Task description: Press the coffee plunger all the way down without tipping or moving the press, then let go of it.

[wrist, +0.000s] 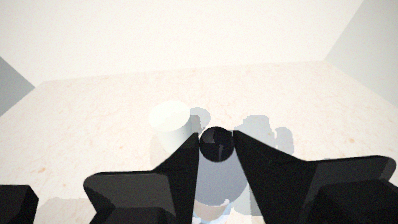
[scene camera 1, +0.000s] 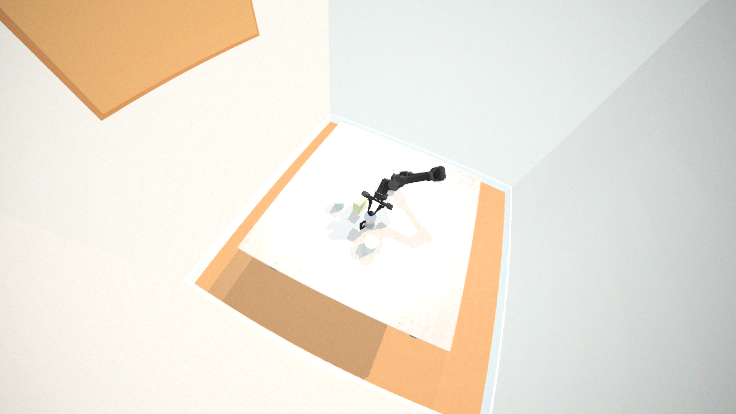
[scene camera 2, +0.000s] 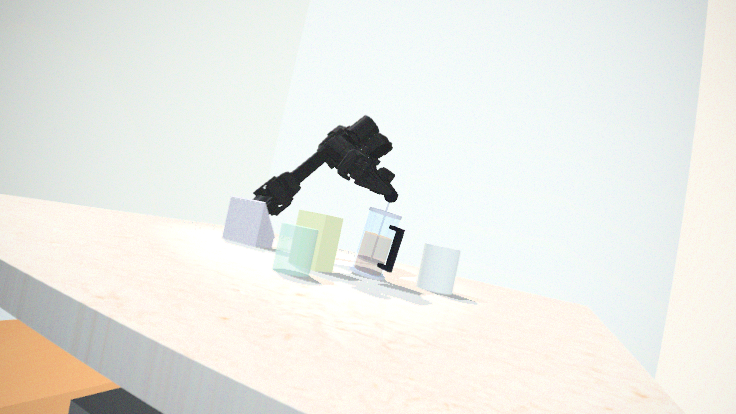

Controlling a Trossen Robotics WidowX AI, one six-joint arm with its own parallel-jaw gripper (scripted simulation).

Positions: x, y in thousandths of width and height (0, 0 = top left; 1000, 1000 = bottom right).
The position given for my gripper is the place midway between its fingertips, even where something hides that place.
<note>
I see my gripper (scene camera 2: 535, 472), a glass coffee press (scene camera 2: 518, 576), a white cylinder cup (scene camera 2: 596, 646) and a pale teal block (scene camera 2: 401, 598).
My gripper also shows in the wrist view (wrist: 541, 609).
</note>
